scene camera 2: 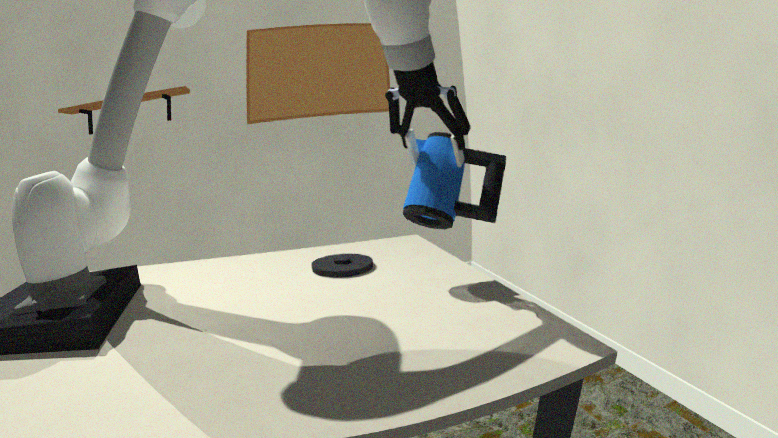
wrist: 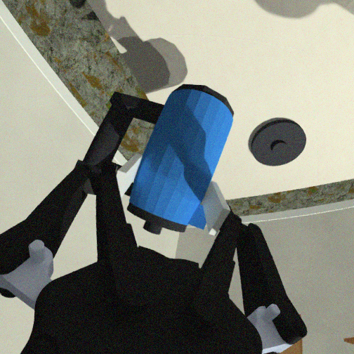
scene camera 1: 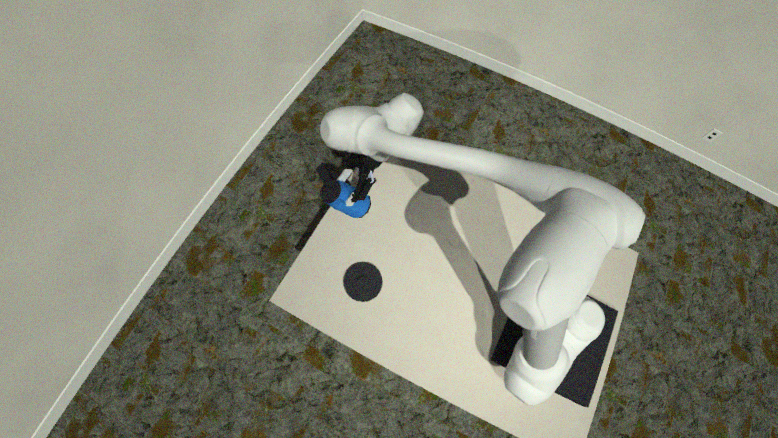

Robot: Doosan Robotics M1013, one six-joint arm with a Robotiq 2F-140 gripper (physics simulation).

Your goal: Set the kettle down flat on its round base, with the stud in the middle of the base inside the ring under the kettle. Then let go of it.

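Note:
My gripper (scene camera 1: 350,190) (scene camera 2: 436,150) (wrist: 173,178) is shut on the blue kettle (scene camera 1: 356,208) (scene camera 2: 435,176) (wrist: 185,150), its pads near the lid end. The kettle hangs in the air, tilted, its open underside facing down and towards scene camera 2. The black ring (scene camera 2: 412,211) under it shows there. The black handle (scene camera 2: 492,187) (wrist: 108,131) points towards the wall. The dark round base (scene camera 1: 362,281) (scene camera 2: 326,266) (wrist: 292,134) lies flat on the table, apart from and lower than the kettle. Its middle stud (scene camera 2: 342,262) (wrist: 278,144) is small; scene camera 1 does not resolve it.
The pale table (scene camera 1: 326,321) (scene camera 2: 261,272) carries the arm's black mounting block (scene camera 1: 587,375) (scene camera 2: 54,337). Walls stand behind and beside the table, the right one (scene camera 2: 598,163) beyond the handle. A cork board (scene camera 2: 315,73) and a shelf (scene camera 2: 174,93) hang on the back wall.

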